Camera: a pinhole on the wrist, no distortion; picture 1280 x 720 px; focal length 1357.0 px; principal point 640.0 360.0 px. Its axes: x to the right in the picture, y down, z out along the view. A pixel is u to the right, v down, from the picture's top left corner.
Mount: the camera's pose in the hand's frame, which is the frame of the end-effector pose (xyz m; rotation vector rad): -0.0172 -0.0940 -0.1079 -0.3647 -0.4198 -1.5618
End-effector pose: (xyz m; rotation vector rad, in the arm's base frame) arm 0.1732 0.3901 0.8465 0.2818 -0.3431 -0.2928
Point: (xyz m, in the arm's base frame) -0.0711 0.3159 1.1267
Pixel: 1180.3 112.4
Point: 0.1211 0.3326 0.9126
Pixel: 988.2 463.4
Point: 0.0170 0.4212 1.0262
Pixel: 755.8 84.3
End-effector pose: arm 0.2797 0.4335 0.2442 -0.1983 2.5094 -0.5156
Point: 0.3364 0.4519 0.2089
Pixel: 430.3 276.0
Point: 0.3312 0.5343 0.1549
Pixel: 55.4 346.0
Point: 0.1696 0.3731 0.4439
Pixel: behind the camera
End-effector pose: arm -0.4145 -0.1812 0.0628 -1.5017 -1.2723 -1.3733
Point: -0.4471 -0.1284 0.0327
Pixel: 924.9 402.9
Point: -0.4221 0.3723 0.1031
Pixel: outside the picture
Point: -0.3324 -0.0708 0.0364
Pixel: 583.5 431.8
